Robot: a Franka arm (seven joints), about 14 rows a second.
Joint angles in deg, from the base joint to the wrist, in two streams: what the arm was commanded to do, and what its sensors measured. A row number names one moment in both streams.
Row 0, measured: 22.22, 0.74, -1.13, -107.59, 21.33, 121.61, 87.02
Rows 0 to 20, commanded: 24.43, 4.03, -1.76, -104.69, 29.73, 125.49, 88.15; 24.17, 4.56, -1.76, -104.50, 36.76, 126.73, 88.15; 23.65, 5.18, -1.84, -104.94, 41.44, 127.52, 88.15; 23.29, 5.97, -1.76, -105.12, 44.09, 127.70, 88.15; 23.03, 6.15, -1.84, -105.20, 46.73, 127.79, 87.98; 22.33, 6.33, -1.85, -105.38, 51.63, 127.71, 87.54; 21.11, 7.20, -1.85, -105.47, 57.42, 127.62, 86.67; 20.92, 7.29, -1.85, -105.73, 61.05, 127.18, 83.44; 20.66, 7.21, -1.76, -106.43, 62.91, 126.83, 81.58; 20.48, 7.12, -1.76, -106.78, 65.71, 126.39, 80.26; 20.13, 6.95, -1.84, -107.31, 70.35, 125.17, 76.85; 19.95, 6.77, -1.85, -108.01, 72.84, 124.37, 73.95; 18.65, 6.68, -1.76, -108.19, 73.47, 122.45, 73.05; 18.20, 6.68, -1.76, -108.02, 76.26, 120.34, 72.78; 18.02, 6.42, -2.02, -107.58, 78.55, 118.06, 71.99; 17.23, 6.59, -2.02, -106.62, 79.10, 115.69, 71.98; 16.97, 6.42, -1.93, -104.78, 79.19, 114.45, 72.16; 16.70, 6.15, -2.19, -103.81, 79.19, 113.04, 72.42; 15.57, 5.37, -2.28, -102.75, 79.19, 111.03, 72.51; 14.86, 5.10, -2.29, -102.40, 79.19, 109.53, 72.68; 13.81, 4.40, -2.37, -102.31, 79.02, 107.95, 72.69
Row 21, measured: 16.12, 5.82, -2.76, -102.88, 78.23, 111.35, 72.72
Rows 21 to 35, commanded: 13.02, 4.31, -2.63, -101.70, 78.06, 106.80, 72.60; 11.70, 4.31, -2.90, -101.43, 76.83, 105.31, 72.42; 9.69, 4.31, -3.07, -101.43, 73.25, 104.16, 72.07; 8.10, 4.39, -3.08, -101.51, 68.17, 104.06, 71.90; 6.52, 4.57, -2.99, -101.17, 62.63, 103.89, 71.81; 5.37, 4.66, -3.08, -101.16, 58.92, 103.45, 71.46; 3.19, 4.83, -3.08, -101.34, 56.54, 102.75, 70.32; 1.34, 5.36, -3.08, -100.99, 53.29, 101.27, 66.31; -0.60, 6.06, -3.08, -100.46, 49.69, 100.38, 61.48; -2.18, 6.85, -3.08, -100.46, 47.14, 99.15, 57.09; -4.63, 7.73, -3.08, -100.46, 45.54, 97.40, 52.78; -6.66, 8.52, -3.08, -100.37, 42.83, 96.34, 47.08; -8.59, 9.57, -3.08, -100.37, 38.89, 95.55, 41.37; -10.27, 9.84, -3.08, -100.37, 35.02, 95.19, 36.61; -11.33, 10.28, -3.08, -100.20, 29.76, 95.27, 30.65
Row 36, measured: -8.80, 9.08, -4.10, -102.00, 36.18, 96.96, 38.72
